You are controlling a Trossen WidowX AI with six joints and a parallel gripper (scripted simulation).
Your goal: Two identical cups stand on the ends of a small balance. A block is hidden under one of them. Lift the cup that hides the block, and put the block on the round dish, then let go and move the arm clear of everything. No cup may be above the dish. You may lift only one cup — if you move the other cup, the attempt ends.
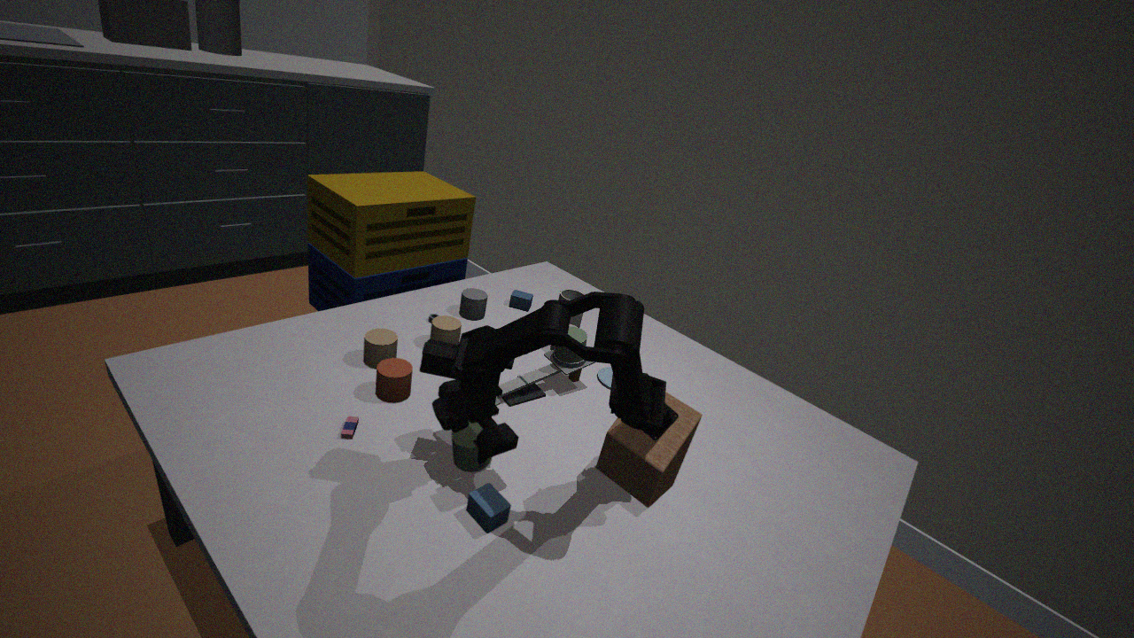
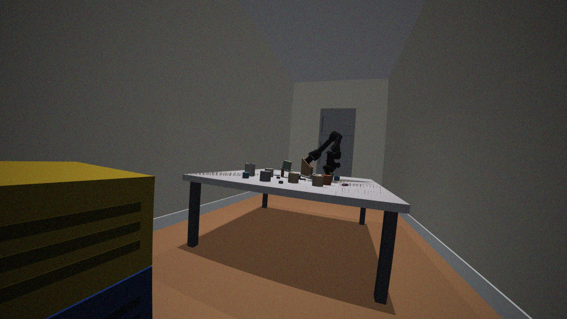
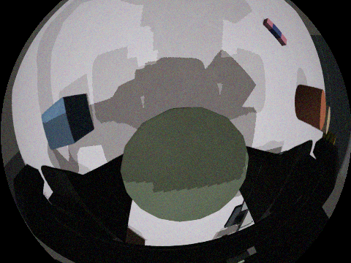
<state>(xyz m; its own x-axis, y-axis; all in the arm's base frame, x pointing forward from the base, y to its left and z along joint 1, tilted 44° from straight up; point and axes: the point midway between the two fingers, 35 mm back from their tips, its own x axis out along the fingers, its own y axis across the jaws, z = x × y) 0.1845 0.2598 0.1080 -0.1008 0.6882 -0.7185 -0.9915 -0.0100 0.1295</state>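
My gripper tip is now 2 cm to the right of the cup and 1 cm below it. Also, from my gripper tip: red-brown cylinder 26 cm ahead, 4 cm to the left, 1 cm above; balance 12 cm ahead, 22 cm to the right, 1 cm above; red-and-blue piece 18 cm ahead, 15 cm to the left, 2 cm below.
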